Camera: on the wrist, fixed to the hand. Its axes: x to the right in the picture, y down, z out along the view.
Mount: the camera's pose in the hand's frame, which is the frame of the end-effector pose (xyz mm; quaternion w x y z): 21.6 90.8 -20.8 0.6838 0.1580 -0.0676 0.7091
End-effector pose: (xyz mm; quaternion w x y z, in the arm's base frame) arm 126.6 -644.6 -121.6 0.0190 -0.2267 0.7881 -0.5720
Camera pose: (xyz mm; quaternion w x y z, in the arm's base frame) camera 70.7 -612.2 -192.1 0.5077 0.3682 0.6080 -0.4869
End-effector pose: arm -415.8 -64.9 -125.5 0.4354 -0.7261 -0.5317 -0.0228
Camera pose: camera -325.6 -67.3 -157.1 0.3927 -0.8063 0.1183 0.4263
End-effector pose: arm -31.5 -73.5 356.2 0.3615 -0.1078 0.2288 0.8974
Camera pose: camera -109.8 -128.3 360.5 0.3567 -0.2063 -0.3503 -0.8412
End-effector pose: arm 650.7 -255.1 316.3 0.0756 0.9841 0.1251 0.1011
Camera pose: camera 687.6 -333.8 356.1 0.1670 -0.7804 0.6014 -0.0364
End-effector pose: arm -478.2 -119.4 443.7 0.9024 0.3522 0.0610 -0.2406
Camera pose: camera -414.7 -56.3 477.2 0.7362 0.4104 -0.3071 0.4419
